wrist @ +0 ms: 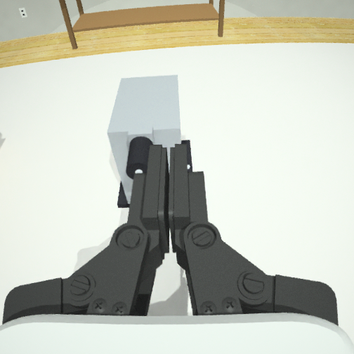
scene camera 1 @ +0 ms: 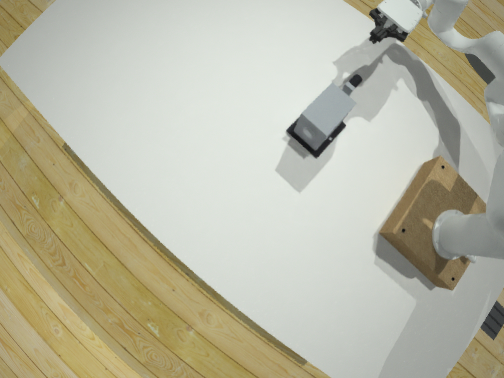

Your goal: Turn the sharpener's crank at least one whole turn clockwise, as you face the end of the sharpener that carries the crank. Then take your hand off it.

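Places are measured from the arm's base along level axes (x ahead, y left, z up), in centimetres.
Pixels of known places: gripper, fingertip midpoint: (scene camera 1: 373, 38); arm's base, link origin: (scene camera 1: 451, 234).
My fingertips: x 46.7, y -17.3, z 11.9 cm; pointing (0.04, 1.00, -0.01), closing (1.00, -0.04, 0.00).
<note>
Ahead of a thing's pixels: the offset from my fingertips to its top centre. "pt": to the spot under its first point. Level surfaces: height alone.
The sharpener {pt dy +19.5, dx -3.0, dz -7.3 cm} (scene camera 1: 327, 112) (wrist: 147, 105) is a grey-blue box on a black base {pt dy +23.7, dx -6.4, dz -19.3 cm} (scene camera 1: 316, 150). It stands on the white table, with its crank end toward the gripper. The crank's black handle {pt dy +8.6, dx -2.9, dz -6.1 cm} (scene camera 1: 355, 80) (wrist: 139, 156) sticks out from that end, near the top and left of the fingers in the wrist view. My gripper (scene camera 1: 372, 39) (wrist: 170, 166) is shut and empty. In the scene view it is up and to the right of the handle, apart from it. In the wrist view the fingers hide part of the crank end and the base.
The robot's arm stands on a brown wooden block (scene camera 1: 415, 242) at the right of the white table {dz -20.1 cm} (scene camera 1: 200, 150). The table's edge (scene camera 1: 185, 270) borders a wooden floor. A brown shelf (wrist: 145, 17) stands beyond the table in the wrist view.
</note>
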